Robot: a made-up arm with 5 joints. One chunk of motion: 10 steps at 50 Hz.
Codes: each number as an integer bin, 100 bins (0 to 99) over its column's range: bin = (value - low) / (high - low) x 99, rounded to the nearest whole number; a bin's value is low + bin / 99 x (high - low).
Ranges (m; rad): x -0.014..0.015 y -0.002..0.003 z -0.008..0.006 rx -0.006..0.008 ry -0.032..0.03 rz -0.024..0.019
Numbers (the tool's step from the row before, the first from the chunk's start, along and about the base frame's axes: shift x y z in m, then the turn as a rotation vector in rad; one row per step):
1: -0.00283 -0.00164 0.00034 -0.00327 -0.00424 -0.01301
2: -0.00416 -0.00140 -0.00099 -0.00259 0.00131 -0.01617
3: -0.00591 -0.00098 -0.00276 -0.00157 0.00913 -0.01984
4: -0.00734 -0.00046 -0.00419 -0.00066 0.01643 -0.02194
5: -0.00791 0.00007 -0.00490 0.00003 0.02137 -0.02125
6: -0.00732 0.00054 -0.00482 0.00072 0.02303 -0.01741
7: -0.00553 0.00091 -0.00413 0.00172 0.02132 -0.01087
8: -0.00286 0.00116 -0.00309 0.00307 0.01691 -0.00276
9: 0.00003 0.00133 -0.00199 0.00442 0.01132 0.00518
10: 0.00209 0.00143 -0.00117 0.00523 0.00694 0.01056
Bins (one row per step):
1: 38 7 59 19 44 25
2: 34 12 50 24 53 18
3: 28 20 37 31 66 10
4: 23 30 27 38 77 5
5: 21 41 22 43 85 6
6: 23 50 22 48 88 15
7: 29 58 27 55 85 30
8: 38 63 35 64 78 49
9: 48 66 42 74 69 67
10: 55 68 48 79 62 80

